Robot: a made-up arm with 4 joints. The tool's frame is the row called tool.
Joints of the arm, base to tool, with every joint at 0 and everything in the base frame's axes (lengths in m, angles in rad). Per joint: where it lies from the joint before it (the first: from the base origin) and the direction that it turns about. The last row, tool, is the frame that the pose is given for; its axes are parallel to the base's.
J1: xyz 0.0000 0.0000 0.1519 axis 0 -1 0
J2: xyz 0.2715 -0.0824 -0.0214 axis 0 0 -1
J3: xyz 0.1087 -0.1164 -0.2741 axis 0 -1 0
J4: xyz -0.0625 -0.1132 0.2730 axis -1 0 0
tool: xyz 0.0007 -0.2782 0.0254
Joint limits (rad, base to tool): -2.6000..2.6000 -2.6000..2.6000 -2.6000..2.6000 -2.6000..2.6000
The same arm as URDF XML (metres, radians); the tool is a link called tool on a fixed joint. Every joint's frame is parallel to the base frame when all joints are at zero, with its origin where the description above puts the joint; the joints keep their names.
<robot name="arm">
  <link name="base"/>
  <link name="link1"/>
  <link name="link2"/>
  <link name="link3"/>
  <link name="link4"/>
  <link name="tool"/>
  <joint name="J1" type="revolute">
    <parent link="base"/>
    <child link="link1"/>
    <origin xyz="0 0 0.1519" rpy="0 0 0"/>
    <axis xyz="0 -1 0"/>
    <limit lower="-2.6" upper="2.6"/>
  </joint>
  <joint name="J2" type="revolute">
    <parent link="link1"/>
    <child link="link2"/>
    <origin xyz="0.2715 -0.0824 -0.0214" rpy="0 0 0"/>
    <axis xyz="0 0 -1"/>
    <limit lower="-2.6" upper="2.6"/>
  </joint>
  <joint name="J3" type="revolute">
    <parent link="link2"/>
    <child link="link3"/>
    <origin xyz="0.1087 -0.1164 -0.2741" rpy="0 0 0"/>
    <axis xyz="0 -1 0"/>
    <limit lower="-2.6" upper="2.6"/>
  </joint>
  <joint name="J4" type="revolute">
    <parent link="link3"/>
    <child link="link4"/>
    <origin xyz="-0.0625 -0.1132 0.273" rpy="0 0 0"/>
    <axis xyz="-1 0 0"/>
    <limit lower="-2.6" upper="2.6"/>
  </joint>
  <joint name="tool_joint" type="fixed">
    <parent link="link4"/>
    <child link="tool"/>
    <origin xyz="0.0007 -0.2782 0.0254" rpy="0 0 0"/>
  </joint>
</robot>

